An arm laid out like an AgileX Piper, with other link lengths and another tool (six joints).
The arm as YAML. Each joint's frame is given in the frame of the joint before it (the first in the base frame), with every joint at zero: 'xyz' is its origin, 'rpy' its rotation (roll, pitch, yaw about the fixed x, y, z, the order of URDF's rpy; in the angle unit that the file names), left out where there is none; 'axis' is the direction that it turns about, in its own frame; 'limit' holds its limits. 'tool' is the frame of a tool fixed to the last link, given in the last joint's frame.
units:
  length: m
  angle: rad
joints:
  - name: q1
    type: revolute
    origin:
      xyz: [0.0, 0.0, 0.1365]
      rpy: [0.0, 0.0, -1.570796]
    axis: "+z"
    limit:
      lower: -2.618
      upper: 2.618
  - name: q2
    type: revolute
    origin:
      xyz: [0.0, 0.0, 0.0]
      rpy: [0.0, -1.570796, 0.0]
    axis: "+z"
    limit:
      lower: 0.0
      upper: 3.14
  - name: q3
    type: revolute
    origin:
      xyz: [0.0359, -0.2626, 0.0]
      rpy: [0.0, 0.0, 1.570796]
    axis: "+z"
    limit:
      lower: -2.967
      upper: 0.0
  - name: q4
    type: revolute
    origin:
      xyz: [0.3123, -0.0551, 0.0]
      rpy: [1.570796, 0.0, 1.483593]
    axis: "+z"
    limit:
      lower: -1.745
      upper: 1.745
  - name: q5
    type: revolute
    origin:
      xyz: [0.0, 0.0, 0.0]
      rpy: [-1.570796, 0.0, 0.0]
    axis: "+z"
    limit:
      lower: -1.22
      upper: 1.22
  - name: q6
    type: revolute
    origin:
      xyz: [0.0, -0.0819, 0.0]
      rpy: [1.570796, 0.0, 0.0]
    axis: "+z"
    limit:
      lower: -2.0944
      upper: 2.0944
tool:
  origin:
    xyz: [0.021, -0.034, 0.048]
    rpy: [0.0, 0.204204, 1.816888]
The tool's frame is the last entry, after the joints.
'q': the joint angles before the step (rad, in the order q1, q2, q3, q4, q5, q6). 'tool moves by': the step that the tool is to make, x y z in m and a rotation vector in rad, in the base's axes. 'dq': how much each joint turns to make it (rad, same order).
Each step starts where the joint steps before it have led.
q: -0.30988 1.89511 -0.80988 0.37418 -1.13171 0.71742
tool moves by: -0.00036 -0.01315 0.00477 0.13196 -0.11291 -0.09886
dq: -0.01491 0.00256 -0.02857 0.11372 0.00002 0.10613
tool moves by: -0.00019 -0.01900 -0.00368 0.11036 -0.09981 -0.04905
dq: -0.04835 0.02983 -0.03129 0.01896 0.00611 0.13901
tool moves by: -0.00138 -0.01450 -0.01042 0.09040 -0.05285 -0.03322
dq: -0.03886 0.03651 -0.02449 0.00909 0.02073 0.10082
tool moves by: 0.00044 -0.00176 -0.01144 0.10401 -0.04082 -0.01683
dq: -0.00918 0.02336 -0.01022 0.02502 0.03770 0.09169
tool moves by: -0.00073 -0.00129 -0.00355 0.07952 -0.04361 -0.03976
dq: 0.00001 0.00463 -0.00594 0.05489 0.02412 0.05617
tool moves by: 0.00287 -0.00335 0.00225 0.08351 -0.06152 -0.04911
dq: -0.00001 0.00004 -0.02176 0.06898 0.03345 0.05419
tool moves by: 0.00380 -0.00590 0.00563 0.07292 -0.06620 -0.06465
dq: -0.00001 -0.00001 -0.03218 0.08816 0.02672 0.03427
